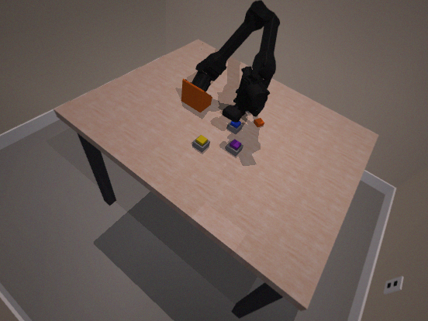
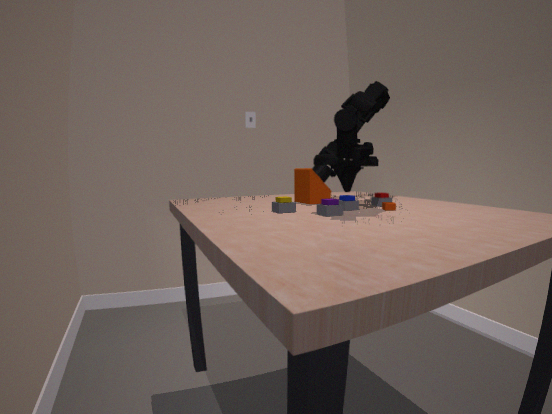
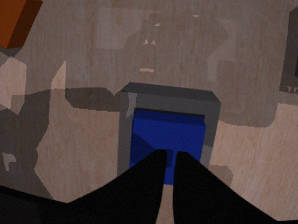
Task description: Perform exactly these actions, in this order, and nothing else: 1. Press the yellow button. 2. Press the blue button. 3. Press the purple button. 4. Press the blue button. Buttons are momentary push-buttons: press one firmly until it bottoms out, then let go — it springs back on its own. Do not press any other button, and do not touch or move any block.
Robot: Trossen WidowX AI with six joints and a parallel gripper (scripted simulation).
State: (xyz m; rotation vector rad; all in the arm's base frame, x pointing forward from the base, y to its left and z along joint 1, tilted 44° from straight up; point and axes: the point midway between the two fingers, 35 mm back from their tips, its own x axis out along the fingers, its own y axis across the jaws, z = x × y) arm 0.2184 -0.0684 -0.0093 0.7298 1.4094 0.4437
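The blue button is 20 mm below my gripper tip. Round my gripper tip: purple button 110 mm to the right, 50 mm ahead, 20 mm below; red button 160 mm to the left, 20 mm below, 10 mm behind; small orange block 100 mm to the left, 70 mm ahead, 40 mm below.
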